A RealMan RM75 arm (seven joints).
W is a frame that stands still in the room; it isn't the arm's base.
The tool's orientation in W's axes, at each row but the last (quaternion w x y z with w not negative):
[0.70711, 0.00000, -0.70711, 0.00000]
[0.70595, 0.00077, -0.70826, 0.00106]
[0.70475, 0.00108, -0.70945, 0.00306]
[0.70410, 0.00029, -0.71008, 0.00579]
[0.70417, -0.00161, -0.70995, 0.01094]
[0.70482, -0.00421, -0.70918, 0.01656]
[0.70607, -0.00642, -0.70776, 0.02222]
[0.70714, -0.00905, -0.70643, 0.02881]
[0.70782, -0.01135, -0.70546, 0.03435]
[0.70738, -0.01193, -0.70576, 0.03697]
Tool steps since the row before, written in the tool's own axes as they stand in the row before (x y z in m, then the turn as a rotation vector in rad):
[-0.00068, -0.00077, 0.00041, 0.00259, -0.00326, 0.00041]
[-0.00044, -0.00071, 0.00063, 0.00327, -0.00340, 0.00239]
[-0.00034, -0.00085, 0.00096, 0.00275, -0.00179, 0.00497]
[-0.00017, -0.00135, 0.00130, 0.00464, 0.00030, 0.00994]
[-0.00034, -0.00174, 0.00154, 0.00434, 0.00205, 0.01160]
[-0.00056, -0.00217, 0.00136, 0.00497, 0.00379, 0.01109]
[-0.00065, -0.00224, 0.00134, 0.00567, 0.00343, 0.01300]
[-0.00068, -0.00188, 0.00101, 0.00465, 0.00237, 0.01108]
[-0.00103, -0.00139, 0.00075, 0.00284, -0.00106, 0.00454]
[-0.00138, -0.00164, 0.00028, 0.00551, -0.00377, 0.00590]
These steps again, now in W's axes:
[-0.00041, -0.00077, -0.00068, -0.00041, -0.00326, 0.00259]
[-0.00063, -0.00071, -0.00044, -0.00239, -0.00340, 0.00326]
[-0.00095, -0.00086, -0.00034, -0.00498, -0.00181, 0.00272]
[-0.00129, -0.00136, -0.00017, -0.00998, 0.00025, 0.00455]
[-0.00151, -0.00177, -0.00032, -0.01166, 0.00197, 0.00421]
[-0.00132, -0.00221, -0.00050, -0.01119, 0.00374, 0.00479]
[-0.00129, -0.00229, -0.00056, -0.01309, 0.00336, 0.00550]
[-0.00096, -0.00194, -0.00058, -0.01114, 0.00231, 0.00454]
[-0.00071, -0.00148, -0.00093, -0.00450, -0.00102, 0.00292]
[-0.00022, -0.00174, -0.00126, -0.00576, -0.00359, 0.00578]

